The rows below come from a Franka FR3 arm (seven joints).
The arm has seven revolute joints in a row. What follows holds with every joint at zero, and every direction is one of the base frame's.
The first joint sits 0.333 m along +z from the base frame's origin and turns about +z.
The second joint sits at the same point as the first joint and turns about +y.
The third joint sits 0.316 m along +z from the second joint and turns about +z.
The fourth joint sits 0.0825 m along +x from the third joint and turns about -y.
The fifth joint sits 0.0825 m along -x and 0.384 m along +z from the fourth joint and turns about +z.
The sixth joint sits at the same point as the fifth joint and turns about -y.
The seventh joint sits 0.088 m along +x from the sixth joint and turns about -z.
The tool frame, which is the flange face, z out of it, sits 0.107 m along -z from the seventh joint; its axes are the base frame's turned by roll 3.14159, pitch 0 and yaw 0 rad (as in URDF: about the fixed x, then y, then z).
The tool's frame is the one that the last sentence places.
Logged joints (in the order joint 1, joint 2, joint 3, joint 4, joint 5, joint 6, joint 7), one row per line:
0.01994 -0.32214 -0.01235 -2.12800 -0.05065 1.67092 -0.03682
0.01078 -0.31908 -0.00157 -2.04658 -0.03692 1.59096 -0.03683
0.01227 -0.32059 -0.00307 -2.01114 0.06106 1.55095 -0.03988
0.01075 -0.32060 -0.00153 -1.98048 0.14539 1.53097 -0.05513
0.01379 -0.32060 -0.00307 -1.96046 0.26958 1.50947 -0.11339
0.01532 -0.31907 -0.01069 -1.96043 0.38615 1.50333 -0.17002
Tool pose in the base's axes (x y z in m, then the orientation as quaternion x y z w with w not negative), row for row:
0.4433 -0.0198 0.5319 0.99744 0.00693 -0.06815 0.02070
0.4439 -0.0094 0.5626 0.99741 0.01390 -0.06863 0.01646
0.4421 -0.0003 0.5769 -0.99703 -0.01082 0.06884 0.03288
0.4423 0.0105 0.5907 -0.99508 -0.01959 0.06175 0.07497
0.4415 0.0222 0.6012 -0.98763 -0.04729 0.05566 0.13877
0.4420 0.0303 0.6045 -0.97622 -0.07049 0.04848 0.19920
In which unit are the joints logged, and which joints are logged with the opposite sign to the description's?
The joints are logged in radians. Opposite sign: joint 1.
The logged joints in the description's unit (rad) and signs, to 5 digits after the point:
-0.01994 -0.32214 -0.01235 -2.12800 -0.05065 1.67092 -0.03682
-0.01078 -0.31908 -0.00157 -2.04658 -0.03692 1.59096 -0.03683
-0.01227 -0.32059 -0.00307 -2.01114 0.06106 1.55095 -0.03988
-0.01075 -0.32060 -0.00153 -1.98048 0.14539 1.53097 -0.05513
-0.01379 -0.32060 -0.00307 -1.96046 0.26958 1.50947 -0.11339
-0.01532 -0.31907 -0.01069 -1.96043 0.38615 1.50333 -0.17002

